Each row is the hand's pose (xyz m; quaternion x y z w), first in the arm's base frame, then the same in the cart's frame.
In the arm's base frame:
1: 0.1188 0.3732 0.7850 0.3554 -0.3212 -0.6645 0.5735
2: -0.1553 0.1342 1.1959 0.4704 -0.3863 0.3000 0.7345
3: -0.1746 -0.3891 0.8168 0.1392 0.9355 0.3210 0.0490
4: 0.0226 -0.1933 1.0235 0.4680 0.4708 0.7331 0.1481
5: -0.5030 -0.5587 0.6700 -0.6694 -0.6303 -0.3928 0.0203
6: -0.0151 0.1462 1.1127 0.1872 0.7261 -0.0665 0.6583
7: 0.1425 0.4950 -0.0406 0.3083 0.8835 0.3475 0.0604
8: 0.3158 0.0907 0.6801 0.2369 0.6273 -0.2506 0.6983
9: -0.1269 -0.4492 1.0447 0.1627 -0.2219 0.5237 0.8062
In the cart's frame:
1: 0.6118 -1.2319 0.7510 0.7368 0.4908 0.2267 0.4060
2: 1.1544 -1.2452 0.6706 -0.7439 -0.0337 -0.5206 0.4176
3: 1.1032 -0.6146 0.5376 0.7574 -0.1089 -0.6189 0.1771
4: 1.1051 -0.8546 0.7873 0.3319 -0.0541 -0.5811 0.7411
5: 1.1851 -0.4425 0.1886 0.4593 -0.4547 -0.4978 0.5784
6: 1.0307 -1.1991 0.7670 -0.1934 0.2183 0.9370 0.1921
7: -0.1173 -0.9604 0.4482 0.6819 -0.2204 -0.6322 0.2946
8: 0.5885 -0.9091 0.9087 -0.0536 0.3317 0.8905 0.3067
9: 1.2971 -0.6590 0.6728 -0.5560 0.3155 -0.6592 0.3960

